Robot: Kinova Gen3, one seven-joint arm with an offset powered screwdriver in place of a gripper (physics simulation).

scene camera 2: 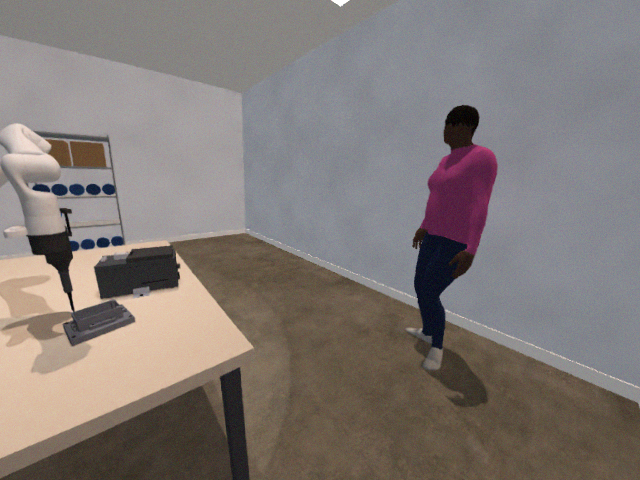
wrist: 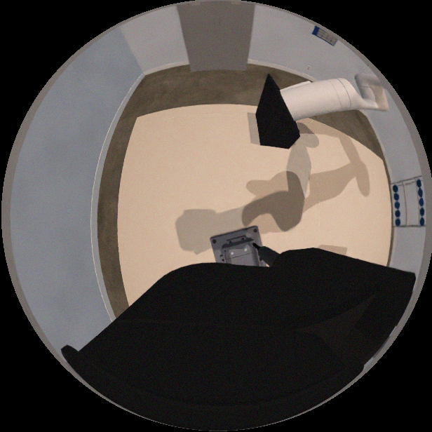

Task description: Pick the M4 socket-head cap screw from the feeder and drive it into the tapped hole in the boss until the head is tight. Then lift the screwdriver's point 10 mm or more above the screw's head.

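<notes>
My gripper [scene camera 2: 72,308] [wrist: 255,245] is a powered screwdriver without fingers, pointing down with a slight tilt. Its thin tip is at the grey housing [scene camera 2: 103,329] [wrist: 244,232], at its left end in the scene view and by the inner wall's upper right corner in the wrist view. Whether it touches cannot be told. The housing lies flat, a raised walled box on a flanged plate. The M4 screw, the boss and its tapped hole cannot be made out, so whether a screw is on the tip is hidden. The dark box-shaped feeder [scene camera 2: 136,274] stands behind the housing in the scene view.
The housing and feeder stand on the pale table [scene camera 2: 170,345] [wrist: 165,165], the feeder near its right edge. A person [scene camera 2: 460,196] in a pink top stands on the floor to the right, away from the table. A shelf rack [scene camera 2: 116,206] stands by the back wall.
</notes>
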